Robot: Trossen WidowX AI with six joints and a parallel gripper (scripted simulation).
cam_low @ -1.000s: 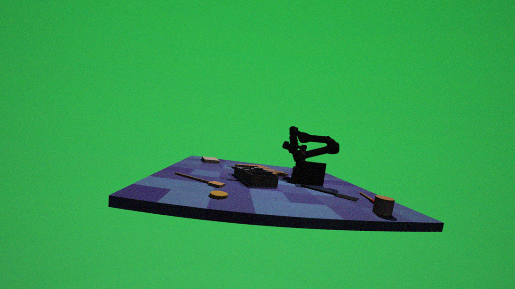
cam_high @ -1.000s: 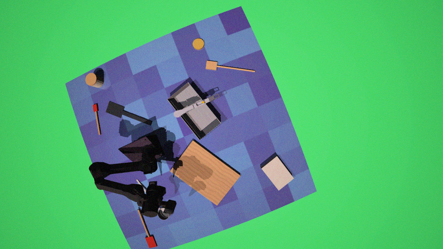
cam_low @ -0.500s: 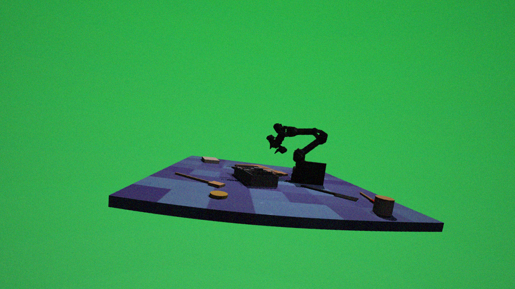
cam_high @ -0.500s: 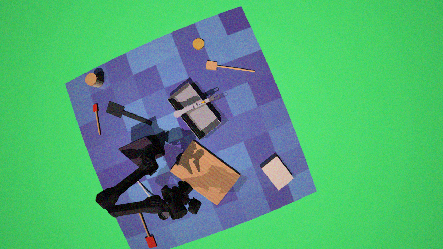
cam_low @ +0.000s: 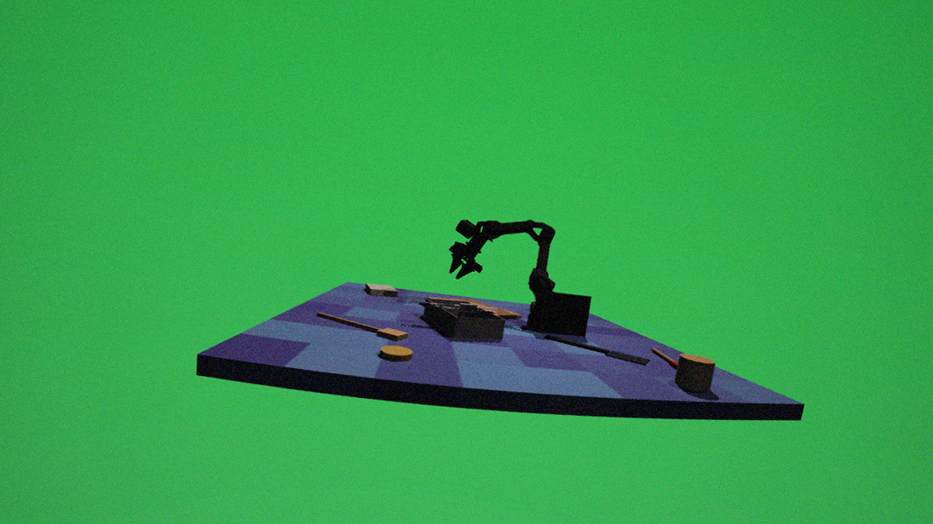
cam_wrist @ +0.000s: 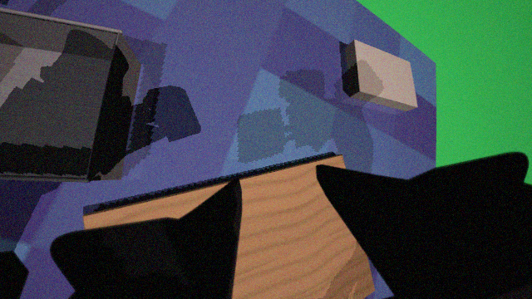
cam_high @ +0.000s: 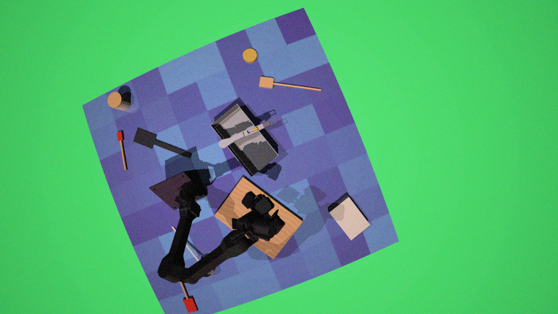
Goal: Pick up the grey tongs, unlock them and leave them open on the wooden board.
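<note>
The yellow lock piece is 33 cm to the left of my gripper tip, 7 cm below it and 6 cm ahead of it. Round my gripper tip: block 30 cm ahead, 23 cm to the right, 12 cm below; roasting tin 31 cm to the left, 11 cm below, 1 cm behind; wooden board 13 cm below, 10 cm behind, 6 cm to the right.
</note>
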